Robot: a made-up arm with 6 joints. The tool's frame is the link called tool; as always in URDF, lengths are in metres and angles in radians.
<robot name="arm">
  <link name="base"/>
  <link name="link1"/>
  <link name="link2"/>
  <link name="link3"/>
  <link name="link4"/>
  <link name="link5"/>
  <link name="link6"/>
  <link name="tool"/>
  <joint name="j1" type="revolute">
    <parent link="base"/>
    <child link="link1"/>
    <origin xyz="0 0 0.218" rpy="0 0 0"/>
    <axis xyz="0 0 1"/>
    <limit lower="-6.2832" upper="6.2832" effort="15" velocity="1.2"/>
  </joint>
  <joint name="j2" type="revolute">
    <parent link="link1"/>
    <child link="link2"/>
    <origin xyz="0 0 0" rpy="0 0 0"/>
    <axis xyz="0 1 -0.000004"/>
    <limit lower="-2.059" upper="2.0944" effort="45" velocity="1.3"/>
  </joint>
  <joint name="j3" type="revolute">
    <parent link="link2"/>
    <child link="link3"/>
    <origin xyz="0.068 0 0.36" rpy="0 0 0"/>
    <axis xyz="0 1 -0.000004"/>
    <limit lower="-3.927" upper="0.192" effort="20" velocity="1.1"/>
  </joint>
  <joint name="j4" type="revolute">
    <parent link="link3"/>
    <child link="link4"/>
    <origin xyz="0.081 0 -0.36" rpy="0 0 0"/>
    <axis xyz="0 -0.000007 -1"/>
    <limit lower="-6.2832" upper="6.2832" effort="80" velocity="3.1"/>
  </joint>
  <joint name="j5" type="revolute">
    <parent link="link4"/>
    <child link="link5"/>
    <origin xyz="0 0 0" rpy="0 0 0"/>
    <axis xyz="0 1 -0.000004"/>
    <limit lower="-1.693" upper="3.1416" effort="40" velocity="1.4"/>
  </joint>
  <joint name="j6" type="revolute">
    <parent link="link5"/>
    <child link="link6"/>
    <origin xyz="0.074 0 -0.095" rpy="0 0 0"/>
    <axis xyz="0 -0.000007 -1"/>
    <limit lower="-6.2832" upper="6.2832" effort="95" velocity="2.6"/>
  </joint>
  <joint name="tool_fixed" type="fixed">
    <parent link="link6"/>
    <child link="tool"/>
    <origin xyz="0 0 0" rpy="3.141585 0 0"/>
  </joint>
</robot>
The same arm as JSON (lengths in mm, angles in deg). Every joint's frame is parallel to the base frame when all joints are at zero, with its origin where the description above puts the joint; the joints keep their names.
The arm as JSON. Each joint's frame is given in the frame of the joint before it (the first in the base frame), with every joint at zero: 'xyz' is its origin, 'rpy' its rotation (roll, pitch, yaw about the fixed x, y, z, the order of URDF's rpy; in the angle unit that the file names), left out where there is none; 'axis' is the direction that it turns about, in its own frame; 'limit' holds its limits. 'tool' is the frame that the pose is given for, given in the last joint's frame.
{"units": {"length": "mm", "angle": "deg"}, "joints": [
  {"name": "j1", "type": "revolute", "origin": {"xyz": [0.0, 0.0, 218.0]}, "axis": "+z", "limit": {"lower": -360.0, "upper": 360.0}},
  {"name": "j2", "type": "revolute", "origin": {"xyz": [0.0, 0.0, 0.0]}, "axis": "+y", "limit": {"lower": -117.97, "upper": 120.0}},
  {"name": "j3", "type": "revolute", "origin": {"xyz": [68.0, 0.0, 360.0]}, "axis": "+y", "limit": {"lower": -225.0, "upper": 11.0}},
  {"name": "j4", "type": "revolute", "origin": {"xyz": [81.0, 0.0, -360.0]}, "axis": "-z", "limit": {"lower": -360.0, "upper": 360.0}},
  {"name": "j5", "type": "revolute", "origin": {"xyz": [0.0, 0.0, 0.0]}, "axis": "+y", "limit": {"lower": -97.0, "upper": 180.0}},
  {"name": "j6", "type": "revolute", "origin": {"xyz": [74.0, 0.0, -95.0]}, "axis": "-z", "limit": {"lower": -360.0, "upper": 360.0}}
], "tool": {"origin": {"xyz": [0.0, 0.0, 0.0], "rpy": [180.0, 0.0, 0.0]}}}

